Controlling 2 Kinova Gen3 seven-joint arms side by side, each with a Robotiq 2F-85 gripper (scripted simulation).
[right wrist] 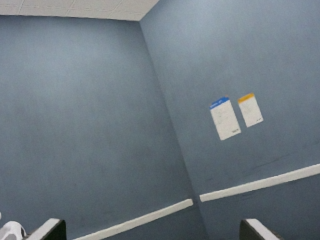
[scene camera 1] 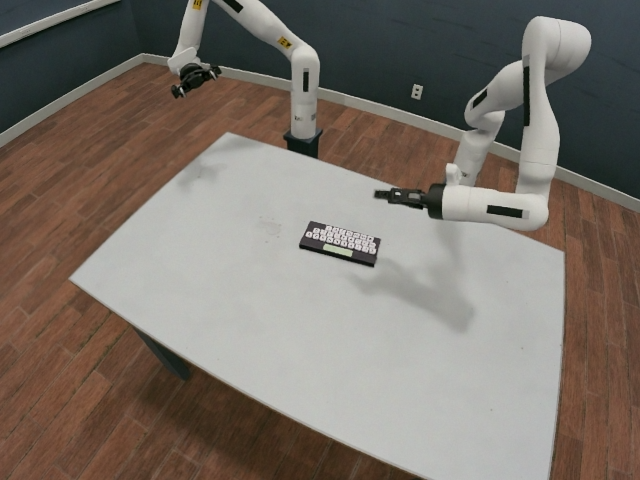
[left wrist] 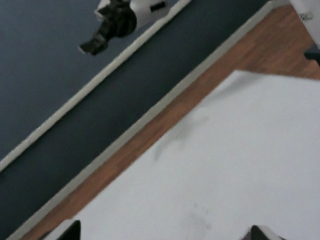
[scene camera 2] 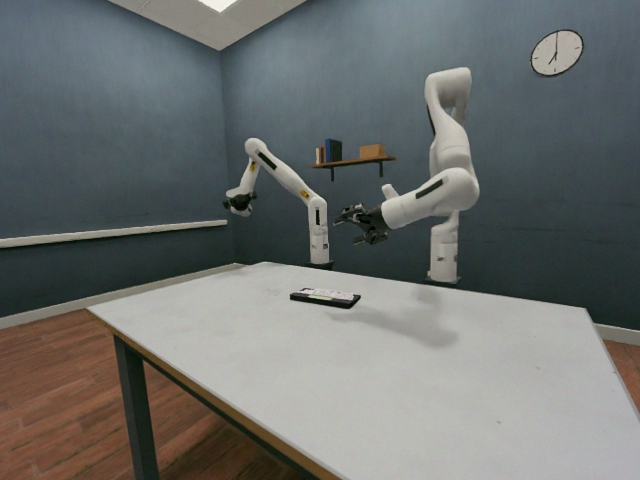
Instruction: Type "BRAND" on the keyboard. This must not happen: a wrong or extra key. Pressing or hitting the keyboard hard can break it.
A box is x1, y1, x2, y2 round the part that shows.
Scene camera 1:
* my left gripper: [373, 183, 446, 219]
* my right gripper: [171, 63, 221, 98]
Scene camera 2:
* my left gripper: [334, 202, 394, 244]
